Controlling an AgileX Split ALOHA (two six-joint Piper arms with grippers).
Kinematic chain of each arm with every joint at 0, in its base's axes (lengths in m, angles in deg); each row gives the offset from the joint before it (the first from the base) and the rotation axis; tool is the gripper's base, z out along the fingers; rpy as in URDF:
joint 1: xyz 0 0 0.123 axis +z
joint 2: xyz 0 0 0 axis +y
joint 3: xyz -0.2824 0 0.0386 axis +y
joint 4: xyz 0.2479 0 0.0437 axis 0.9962 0 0.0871
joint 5: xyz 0 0 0 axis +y
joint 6: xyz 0.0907 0 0.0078 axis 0.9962 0 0.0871
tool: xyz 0 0 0 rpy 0 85 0
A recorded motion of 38 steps. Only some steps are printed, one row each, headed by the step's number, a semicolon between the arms.
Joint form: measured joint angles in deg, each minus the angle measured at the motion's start. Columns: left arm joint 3, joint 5, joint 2, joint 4, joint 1, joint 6; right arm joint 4, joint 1, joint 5, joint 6, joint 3, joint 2.
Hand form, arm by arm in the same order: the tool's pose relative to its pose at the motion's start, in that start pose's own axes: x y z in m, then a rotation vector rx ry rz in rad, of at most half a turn. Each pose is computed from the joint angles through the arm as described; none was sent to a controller.
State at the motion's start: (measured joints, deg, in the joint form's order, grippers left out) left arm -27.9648 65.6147 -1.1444 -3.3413 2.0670 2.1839; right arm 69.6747 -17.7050 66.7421 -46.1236 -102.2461 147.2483
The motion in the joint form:
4: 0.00 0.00 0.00 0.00 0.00 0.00; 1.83 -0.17 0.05 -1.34 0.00 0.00
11: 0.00 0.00 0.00 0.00 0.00 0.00; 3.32 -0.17 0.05 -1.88 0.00 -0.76
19: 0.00 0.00 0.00 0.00 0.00 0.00; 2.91 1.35 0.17 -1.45 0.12 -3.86
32: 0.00 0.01 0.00 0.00 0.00 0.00; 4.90 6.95 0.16 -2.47 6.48 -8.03
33: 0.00 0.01 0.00 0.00 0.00 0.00; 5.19 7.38 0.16 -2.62 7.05 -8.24
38: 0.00 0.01 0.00 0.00 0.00 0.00; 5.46 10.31 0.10 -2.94 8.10 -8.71
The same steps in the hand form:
4: 0.0000 0.0000 0.0000 0.0000 0.0000 0.0000; -0.0021 0.0011 -0.0012 -0.0202 -0.0233 -0.0093
11: 0.0000 0.0000 0.0000 0.0000 0.0000 0.0000; -0.0057 0.0079 -0.0044 -0.0366 -0.0474 -0.0201
19: 0.0000 0.0000 0.0000 0.0000 0.0000 0.0000; -0.0096 0.0355 -0.0061 -0.0406 -0.0442 -0.0733
32: 0.0000 0.0000 0.0000 0.0000 0.0002 0.0000; 0.0150 0.0721 0.0244 -0.0817 0.0351 -0.0898
33: 0.0000 0.0000 0.0000 0.0000 0.0002 0.0000; 0.0175 0.0740 0.0271 -0.0860 0.0413 -0.0883
38: 0.0000 0.0000 0.0000 0.0000 0.0002 0.0000; 0.0280 0.0868 0.0453 -0.0979 0.0863 -0.1068

